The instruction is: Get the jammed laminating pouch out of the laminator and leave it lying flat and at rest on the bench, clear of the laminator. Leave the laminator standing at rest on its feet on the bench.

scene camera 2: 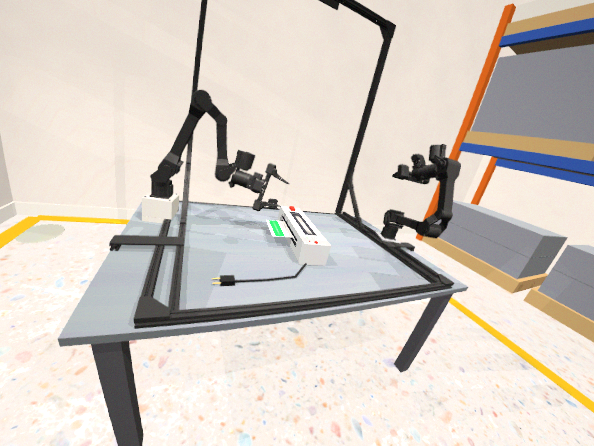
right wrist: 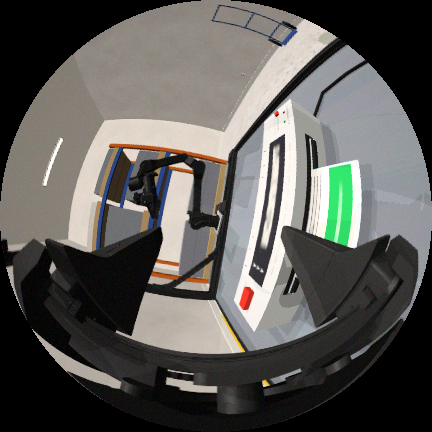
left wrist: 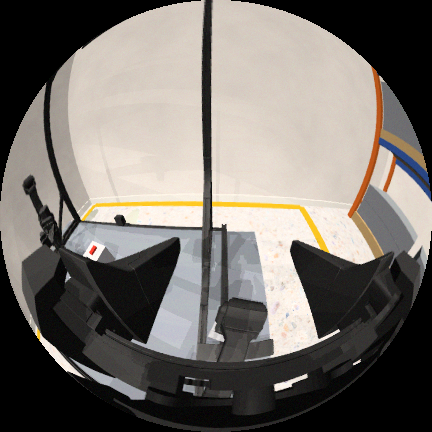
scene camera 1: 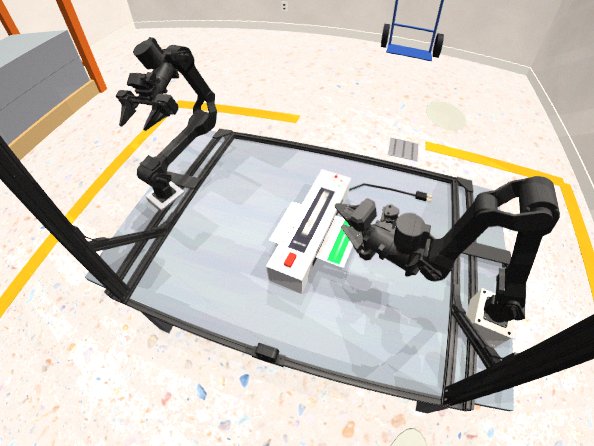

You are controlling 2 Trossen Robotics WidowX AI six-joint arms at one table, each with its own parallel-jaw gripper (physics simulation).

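Frame: origin at the left arm's base, x right, y down, z ahead, level; metres.
Seen in the pictures: left gripper, fingertip midpoint: (right wrist: 154, 218) (left wrist: 237, 245) (scene camera 1: 132, 128); right gripper, fingertip midpoint: (scene camera 2: 285, 195) (right wrist: 222, 232) (left wrist: 57, 252) (scene camera 1: 338, 215); left arm's base at its link origin: (scene camera 2: 387, 236) (right wrist: 216, 221) (left wrist: 233, 325) (scene camera 1: 164, 193); right arm's base at its link origin: (scene camera 2: 161, 195) (scene camera 1: 496, 312).
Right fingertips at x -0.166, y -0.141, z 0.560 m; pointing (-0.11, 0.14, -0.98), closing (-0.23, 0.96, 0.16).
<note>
Offsets run from my right fingertips to a thing's top centre. "spot": to the spot under its first point.
The white laminator @[spot: dz -0.082, dx -0.006, dy +0.089 m] (scene camera 1: 311, 220) (scene camera 2: 302, 225) (right wrist: 270, 200) stands mid-bench, with a dark top panel and red button; its button end shows in the left wrist view (left wrist: 102, 249). The pouch @[spot: dz +0.013, dx -0.012, dy +0.129 m] (scene camera 1: 340, 245) (scene camera 2: 276, 228), white with a green band, sticks out of its long side, right in scene camera 1; it also shows in the right wrist view (right wrist: 340, 205). My right gripper (scene camera 1: 341, 215) (scene camera 2: 283, 194) is open and empty above that side, hiding part of the pouch in scene camera 1. My left gripper (scene camera 1: 134, 126) (left wrist: 237, 245) is open and empty, raised far from the laminator.
A black cord @[spot: dz -0.003, dx -0.319, dy +0.162 m] (scene camera 1: 385, 187) (scene camera 2: 265, 279) runs from the laminator's far end in scene camera 1 to a loose plug @[dz +0.114, dx -0.364, dy +0.155 m] (scene camera 1: 422, 195) (scene camera 2: 226, 280). A flat white piece @[spot: dz -0.145, dx +0.025, dy +0.130 m] (scene camera 1: 286, 225) juts from the laminator's left side there. A black frame (scene camera 1: 345, 156) edges the bench, with uprights.
</note>
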